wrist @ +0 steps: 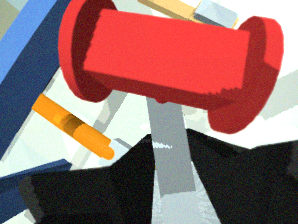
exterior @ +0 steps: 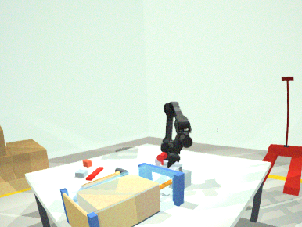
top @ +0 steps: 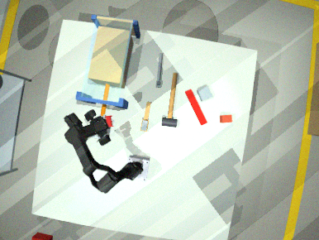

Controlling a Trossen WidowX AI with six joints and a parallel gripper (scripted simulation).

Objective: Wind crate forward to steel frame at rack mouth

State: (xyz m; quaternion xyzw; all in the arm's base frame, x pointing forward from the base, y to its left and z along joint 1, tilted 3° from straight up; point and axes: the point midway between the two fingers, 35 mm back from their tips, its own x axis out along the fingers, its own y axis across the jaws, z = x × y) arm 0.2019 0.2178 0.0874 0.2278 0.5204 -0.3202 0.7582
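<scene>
Now: gripper tip 50 mm below the red grip, 20 mm to the left of it and 20 mm short of it. The rest, counted from my gripper tip: winch 90 mm below, 60 mm behind, 40 mm to the left; then winch handle 20 mm above, 10 mm to the left, 10 mm behind; then blue frame 110 mm ahead, 60 mm to the left, 20 mm below.
</scene>
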